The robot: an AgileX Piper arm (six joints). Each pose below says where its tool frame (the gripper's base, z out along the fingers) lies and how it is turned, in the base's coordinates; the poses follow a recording.
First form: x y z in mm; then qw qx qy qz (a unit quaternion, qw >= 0).
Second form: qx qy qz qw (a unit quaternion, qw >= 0); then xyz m. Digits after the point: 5 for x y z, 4 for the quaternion.
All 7 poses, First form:
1: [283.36, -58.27, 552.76, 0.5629, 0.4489, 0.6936, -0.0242]
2: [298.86, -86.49, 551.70, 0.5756, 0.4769, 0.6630, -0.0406]
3: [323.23, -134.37, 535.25, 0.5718, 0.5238, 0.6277, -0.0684]
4: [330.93, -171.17, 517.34, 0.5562, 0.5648, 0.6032, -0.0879]
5: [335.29, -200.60, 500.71, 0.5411, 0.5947, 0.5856, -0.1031]
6: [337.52, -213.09, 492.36, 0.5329, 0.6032, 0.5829, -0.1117]
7: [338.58, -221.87, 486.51, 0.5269, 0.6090, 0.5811, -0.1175]
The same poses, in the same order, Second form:
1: [0.4489, 0.6936, -0.0242, 0.5629, 0.28336, -0.05827, 0.55276]
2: [0.4769, 0.6630, -0.0406, 0.5756, 0.29886, -0.08649, 0.55170]
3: [0.5238, 0.6277, -0.0684, 0.5718, 0.32323, -0.13437, 0.53525]
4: [0.5648, 0.6032, -0.0879, 0.5562, 0.33093, -0.17117, 0.51734]
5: [0.5947, 0.5856, -0.1031, 0.5411, 0.33529, -0.20060, 0.50071]
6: [0.6032, 0.5829, -0.1117, 0.5329, 0.33752, -0.21309, 0.49236]
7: [0.6090, 0.5811, -0.1175, 0.5269, 0.33858, -0.22187, 0.48651]
